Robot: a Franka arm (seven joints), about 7 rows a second.
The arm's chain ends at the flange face. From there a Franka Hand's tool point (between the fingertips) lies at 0.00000 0.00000 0.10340 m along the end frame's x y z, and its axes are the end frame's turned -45 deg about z.
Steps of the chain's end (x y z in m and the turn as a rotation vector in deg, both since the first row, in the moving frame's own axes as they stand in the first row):
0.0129 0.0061 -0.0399 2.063 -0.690 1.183
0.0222 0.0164 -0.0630 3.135 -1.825 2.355
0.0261 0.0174 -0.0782 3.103 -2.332 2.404
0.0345 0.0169 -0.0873 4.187 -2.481 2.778
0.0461 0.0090 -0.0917 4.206 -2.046 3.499
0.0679 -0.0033 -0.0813 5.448 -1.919 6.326
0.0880 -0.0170 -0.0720 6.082 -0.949 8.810
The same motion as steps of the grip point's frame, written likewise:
0.0066 0.0099 -0.0400 1.947 0.971 1.183
0.0059 0.0210 -0.0632 3.507 0.926 2.355
0.0073 0.0239 -0.0784 3.843 0.545 2.404
0.0148 0.0279 -0.0877 4.715 1.206 2.778
0.0292 0.0311 -0.0920 4.421 1.527 3.499
0.0554 0.0366 -0.0818 5.209 2.495 6.326
0.0814 0.0418 -0.0726 4.972 3.630 8.810

